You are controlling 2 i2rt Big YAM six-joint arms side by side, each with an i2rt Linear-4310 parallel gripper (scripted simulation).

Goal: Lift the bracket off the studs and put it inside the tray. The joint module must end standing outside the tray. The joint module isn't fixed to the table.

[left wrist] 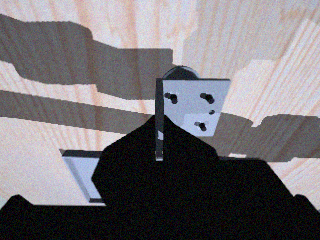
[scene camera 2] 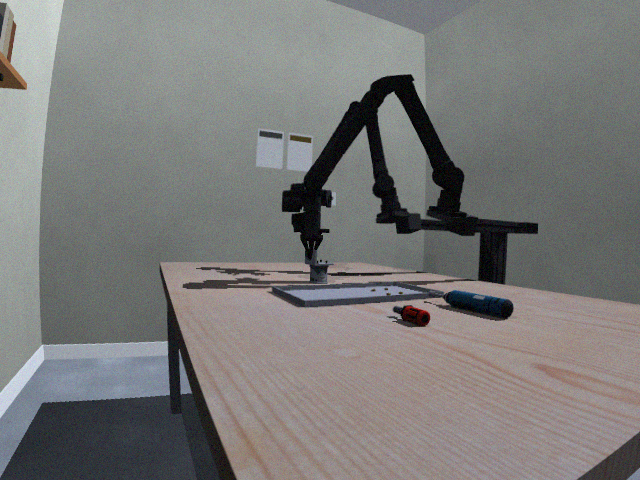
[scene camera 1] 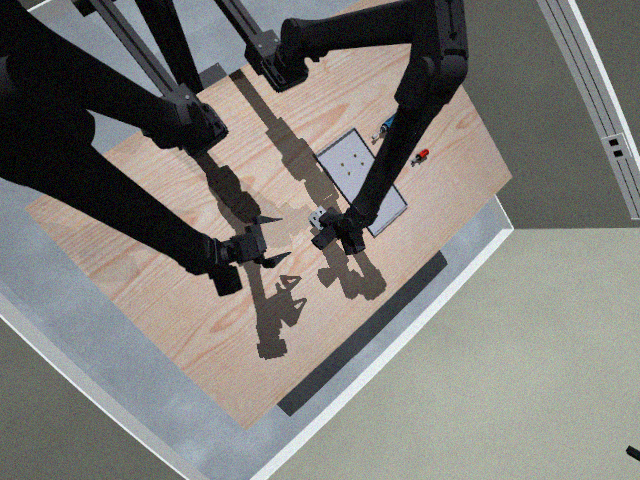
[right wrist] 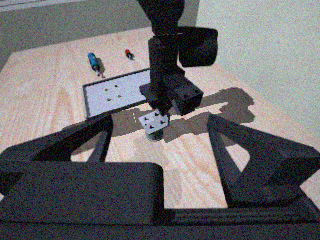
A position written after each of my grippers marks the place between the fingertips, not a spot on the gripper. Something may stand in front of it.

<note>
I see my left gripper point(scene camera 2: 311, 259), my right gripper point(right wrist: 160, 119), a shallow tray point(scene camera 1: 342, 150) and a blue screwdriver point(scene camera 2: 494, 306).
The shallow tray shows as well in the left wrist view point(left wrist: 81, 168), in scene camera 2 point(scene camera 2: 306, 296) and in the right wrist view point(right wrist: 95, 97). My left gripper is seen too in the left wrist view point(left wrist: 159, 119). The left wrist view does not show the blue screwdriver, which is hidden by my left gripper.
</note>
